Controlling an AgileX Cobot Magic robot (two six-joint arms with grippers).
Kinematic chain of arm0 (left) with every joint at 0, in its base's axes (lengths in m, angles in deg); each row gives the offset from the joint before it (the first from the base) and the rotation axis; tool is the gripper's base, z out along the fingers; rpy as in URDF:
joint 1: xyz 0 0 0.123 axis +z
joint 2: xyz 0 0 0 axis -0.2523 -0.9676 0
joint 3: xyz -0.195 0.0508 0.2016 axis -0.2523 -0.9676 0
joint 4: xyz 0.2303 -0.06 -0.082 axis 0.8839 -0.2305 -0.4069
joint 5: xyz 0 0 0 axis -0.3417 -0.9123 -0.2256
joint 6: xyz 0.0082 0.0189 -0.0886 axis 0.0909 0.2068 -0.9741
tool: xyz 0 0 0 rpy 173.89 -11.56 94.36
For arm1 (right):
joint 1: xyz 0 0 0.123 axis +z
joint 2: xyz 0 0 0 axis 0.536 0.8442 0
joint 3: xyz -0.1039 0.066 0.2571 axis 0.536 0.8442 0
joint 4: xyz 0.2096 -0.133 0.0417 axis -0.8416 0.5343 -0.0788
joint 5: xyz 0 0 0 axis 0.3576 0.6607 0.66
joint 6: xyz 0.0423 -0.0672 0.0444 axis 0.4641 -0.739 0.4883
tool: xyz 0 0 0 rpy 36.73 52.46 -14.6
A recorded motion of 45 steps. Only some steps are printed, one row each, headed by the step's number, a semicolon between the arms.
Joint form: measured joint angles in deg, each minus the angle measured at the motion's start. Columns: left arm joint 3, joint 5, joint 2, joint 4, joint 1, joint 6; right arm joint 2, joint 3, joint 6, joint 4, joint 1, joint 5.
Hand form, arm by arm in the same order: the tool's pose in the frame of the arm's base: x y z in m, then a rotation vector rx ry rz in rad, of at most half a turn. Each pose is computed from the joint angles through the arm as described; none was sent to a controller.
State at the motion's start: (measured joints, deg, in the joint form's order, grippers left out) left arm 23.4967 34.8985 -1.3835 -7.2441 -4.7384 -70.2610; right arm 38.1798 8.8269 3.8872 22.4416 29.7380 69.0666
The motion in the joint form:
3: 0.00 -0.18 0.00 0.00 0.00 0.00; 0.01 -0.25 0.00 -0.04 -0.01 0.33
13: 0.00 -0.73 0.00 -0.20 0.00 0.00; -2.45 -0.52 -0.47 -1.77 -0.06 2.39
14: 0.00 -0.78 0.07 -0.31 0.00 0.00; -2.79 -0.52 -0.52 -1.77 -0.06 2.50
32: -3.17 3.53 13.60 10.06 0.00 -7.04; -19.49 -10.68 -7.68 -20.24 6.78 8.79
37: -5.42 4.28 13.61 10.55 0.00 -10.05; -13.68 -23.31 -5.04 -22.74 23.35 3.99
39: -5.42 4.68 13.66 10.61 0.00 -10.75; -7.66 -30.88 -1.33 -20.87 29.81 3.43
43: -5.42 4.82 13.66 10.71 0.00 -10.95; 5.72 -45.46 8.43 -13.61 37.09 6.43
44: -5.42 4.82 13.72 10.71 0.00 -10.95; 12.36 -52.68 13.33 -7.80 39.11 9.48
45: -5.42 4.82 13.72 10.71 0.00 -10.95; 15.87 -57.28 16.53 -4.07 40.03 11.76
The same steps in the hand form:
3: 0.1265 -0.0384 0.2954 0.3485 2.0943 -0.1198; 0.2852 0.0038 0.1623 -0.0858 2.8684 0.2465
13: 0.1260 -0.0384 0.2946 0.3472 2.1045 -0.1212; 0.2818 0.0061 0.1753 -0.0770 2.8472 0.2838
14: 0.1257 -0.0383 0.2947 0.3458 2.1046 -0.1232; 0.2813 0.0062 0.1769 -0.0794 2.8430 0.2836
32: 0.0903 -0.0191 0.3104 0.2841 1.8370 -0.0674; 0.2662 0.0589 0.3126 -0.2402 2.3774 0.5951
37: 0.0916 -0.0196 0.2986 0.2502 1.8678 -0.0928; 0.2795 0.1460 0.3570 -0.4648 2.1924 0.7600
39: 0.0916 -0.0197 0.2993 0.2398 1.8617 -0.1027; 0.2903 0.1893 0.3639 -0.5409 2.1757 0.8176
43: 0.0917 -0.0197 0.2995 0.2378 1.8594 -0.1042; 0.3177 0.2568 0.3501 -0.6204 2.2568 0.8429
44: 0.0915 -0.0197 0.2996 0.2376 1.8584 -0.1044; 0.3328 0.2813 0.3350 -0.6590 2.3198 0.7877
45: 0.0915 -0.0197 0.2996 0.2376 1.8584 -0.1044; 0.3409 0.2928 0.3292 -0.6713 2.3521 0.7461

